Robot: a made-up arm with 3 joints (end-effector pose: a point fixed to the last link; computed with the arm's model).
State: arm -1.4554 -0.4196 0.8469
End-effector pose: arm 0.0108 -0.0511 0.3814 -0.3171 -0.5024 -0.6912
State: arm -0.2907 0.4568 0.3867
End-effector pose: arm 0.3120 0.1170 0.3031 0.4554 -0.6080 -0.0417
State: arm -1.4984 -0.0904 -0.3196
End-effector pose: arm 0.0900 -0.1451 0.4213 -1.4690 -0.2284 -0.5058
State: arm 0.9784 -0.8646 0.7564
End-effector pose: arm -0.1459 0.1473 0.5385 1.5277 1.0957 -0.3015
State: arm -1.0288 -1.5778 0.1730
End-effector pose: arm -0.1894 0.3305 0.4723 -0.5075 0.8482 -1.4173
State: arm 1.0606 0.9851 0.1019
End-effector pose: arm 0.4197 0.3108 0.5686 1.5587 -0.8447 -0.3249
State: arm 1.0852 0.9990 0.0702
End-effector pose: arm 0.4233 0.3092 0.5746 1.5512 -0.8456 -0.3447
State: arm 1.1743 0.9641 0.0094
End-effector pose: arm 0.4107 0.3178 0.5827 1.5751 -0.7678 -0.3749
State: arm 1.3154 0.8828 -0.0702
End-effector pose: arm 0.3806 0.3338 0.5960 1.6275 -0.6204 -0.3905
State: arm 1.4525 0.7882 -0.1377
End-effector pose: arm 0.3431 0.3471 0.6124 1.6859 -0.4669 -0.3723
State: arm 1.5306 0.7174 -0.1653
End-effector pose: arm 0.3144 0.3538 0.6228 1.7279 -0.3686 -0.3400
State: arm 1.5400 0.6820 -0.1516
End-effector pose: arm 0.3009 0.3569 0.6224 1.7475 -0.3347 -0.3183
